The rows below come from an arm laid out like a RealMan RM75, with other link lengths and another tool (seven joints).
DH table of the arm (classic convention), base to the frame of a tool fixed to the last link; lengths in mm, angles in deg. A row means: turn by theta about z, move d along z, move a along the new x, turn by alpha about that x. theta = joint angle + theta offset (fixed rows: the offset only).
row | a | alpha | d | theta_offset
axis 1 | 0.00 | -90.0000 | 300.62 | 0.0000
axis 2 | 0.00 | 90.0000 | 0.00 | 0.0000
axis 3 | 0.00 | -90.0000 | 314.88 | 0.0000
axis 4 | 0.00 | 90.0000 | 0.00 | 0.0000
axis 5 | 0.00 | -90.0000 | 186.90 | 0.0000
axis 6 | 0.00 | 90.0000 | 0.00 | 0.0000
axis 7 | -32.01 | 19.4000 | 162.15 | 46.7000
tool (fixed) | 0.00 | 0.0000 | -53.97 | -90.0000
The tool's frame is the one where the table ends.
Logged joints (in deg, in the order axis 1, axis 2, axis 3, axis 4, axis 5, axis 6, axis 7), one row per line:
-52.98 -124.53 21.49 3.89 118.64 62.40 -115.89
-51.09 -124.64 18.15 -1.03 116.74 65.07 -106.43
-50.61 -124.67 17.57 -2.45 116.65 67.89 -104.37
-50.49 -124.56 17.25 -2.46 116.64 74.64 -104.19
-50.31 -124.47 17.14 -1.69 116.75 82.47 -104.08
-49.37 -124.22 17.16 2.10 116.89 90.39 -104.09
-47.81 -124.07 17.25 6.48 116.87 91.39 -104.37
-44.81 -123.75 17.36 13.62 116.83 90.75 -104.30
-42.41 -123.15 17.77 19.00 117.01 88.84 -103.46
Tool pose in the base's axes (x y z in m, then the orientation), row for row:
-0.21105 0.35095 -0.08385 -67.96 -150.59 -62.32
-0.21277 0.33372 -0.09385 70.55 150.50 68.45
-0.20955 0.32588 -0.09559 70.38 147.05 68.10
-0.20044 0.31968 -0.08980 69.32 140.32 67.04
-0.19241 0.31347 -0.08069 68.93 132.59 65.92
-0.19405 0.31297 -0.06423 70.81 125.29 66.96
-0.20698 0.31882 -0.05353 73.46 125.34 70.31
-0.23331 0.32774 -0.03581 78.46 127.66 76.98
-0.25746 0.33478 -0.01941 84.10 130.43 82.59
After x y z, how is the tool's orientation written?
As a rotation vector, in degrees.
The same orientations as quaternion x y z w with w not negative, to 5 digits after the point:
-0.38470 -0.85245 -0.35278 0.02986
0.39247 0.83723 0.38079 0.00211
0.39819 0.83196 0.38529 0.02900
0.40567 0.82117 0.39232 0.08487
0.41757 0.80321 0.39934 0.14496
0.43844 0.77577 0.41460 0.18455
0.44916 0.76637 0.42990 0.16160
0.46339 0.75396 0.45465 0.10053
0.47806 0.74142 0.46948 0.03664

